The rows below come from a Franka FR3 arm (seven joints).
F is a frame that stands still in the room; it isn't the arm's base.
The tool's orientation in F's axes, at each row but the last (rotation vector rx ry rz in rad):
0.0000 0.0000 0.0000
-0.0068 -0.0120 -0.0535
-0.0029 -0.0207 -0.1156
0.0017 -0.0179 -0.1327
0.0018 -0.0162 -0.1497
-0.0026 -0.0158 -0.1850
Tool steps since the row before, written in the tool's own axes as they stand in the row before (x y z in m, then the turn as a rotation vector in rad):
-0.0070 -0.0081 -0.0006 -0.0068 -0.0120 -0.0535
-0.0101 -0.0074 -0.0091 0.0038 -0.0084 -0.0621
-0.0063 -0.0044 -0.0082 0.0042 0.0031 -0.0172
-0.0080 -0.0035 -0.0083 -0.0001 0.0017 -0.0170
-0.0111 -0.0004 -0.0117 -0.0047 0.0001 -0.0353
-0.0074 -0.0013 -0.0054 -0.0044 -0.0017 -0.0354
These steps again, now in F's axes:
-0.0070 -0.0081 -0.0006 -0.0068 -0.0120 -0.0535
-0.0104 -0.0069 -0.0092 0.0041 -0.0090 -0.0620
-0.0066 -0.0037 -0.0083 0.0049 0.0025 -0.0171
-0.0082 -0.0024 -0.0085 0.0004 0.0017 -0.0170
-0.0108 0.0013 -0.0119 -0.0041 0.0008 -0.0354
-0.0074 0.0001 -0.0055 -0.0041 -0.0010 -0.0355

